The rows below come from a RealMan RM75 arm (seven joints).
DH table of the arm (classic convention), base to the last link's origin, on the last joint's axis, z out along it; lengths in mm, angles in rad. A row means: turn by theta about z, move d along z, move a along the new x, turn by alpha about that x. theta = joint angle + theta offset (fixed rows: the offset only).
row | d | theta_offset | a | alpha
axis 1 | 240.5 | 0 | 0 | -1.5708
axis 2 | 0 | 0 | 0 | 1.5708
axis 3 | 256 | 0 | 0 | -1.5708
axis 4 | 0 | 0 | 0 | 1.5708
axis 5 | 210 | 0 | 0 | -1.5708
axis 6 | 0 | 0 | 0 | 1.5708
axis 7 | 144 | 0 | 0 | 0
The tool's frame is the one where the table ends.
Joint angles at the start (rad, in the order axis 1, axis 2, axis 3, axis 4, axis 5, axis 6, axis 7): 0.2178 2.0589 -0.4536 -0.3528 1.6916 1.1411 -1.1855
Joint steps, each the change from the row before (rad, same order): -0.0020 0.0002 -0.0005 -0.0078 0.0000 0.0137 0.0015; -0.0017 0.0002 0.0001 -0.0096 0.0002 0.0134 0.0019; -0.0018 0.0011 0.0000 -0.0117 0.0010 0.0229 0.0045; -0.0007 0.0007 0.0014 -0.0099 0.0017 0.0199 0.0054; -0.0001 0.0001 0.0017 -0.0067 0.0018 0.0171 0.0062; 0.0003 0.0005 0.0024 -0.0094 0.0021 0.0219 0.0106; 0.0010 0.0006 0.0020 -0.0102 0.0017 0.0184 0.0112
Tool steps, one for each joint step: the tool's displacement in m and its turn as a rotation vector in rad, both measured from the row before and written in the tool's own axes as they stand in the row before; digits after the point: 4 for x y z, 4 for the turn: -0.0009 0.0022 -0.0006 -0.0131 0.0023 -0.0049; -0.0014 0.0025 -0.0004 -0.0135 0.0011 -0.0060; -0.0010 0.0040 -0.0004 -0.0232 0.0040 -0.0043; -0.0012 0.0037 -0.0001 -0.0210 0.0020 -0.0019; -0.0010 0.0031 0.0000 -0.0180 0.0017 0.0012; -0.0013 0.0042 0.0002 -0.0235 0.0025 0.0035; -0.0014 0.0040 0.0005 -0.0209 0.0024 0.0028
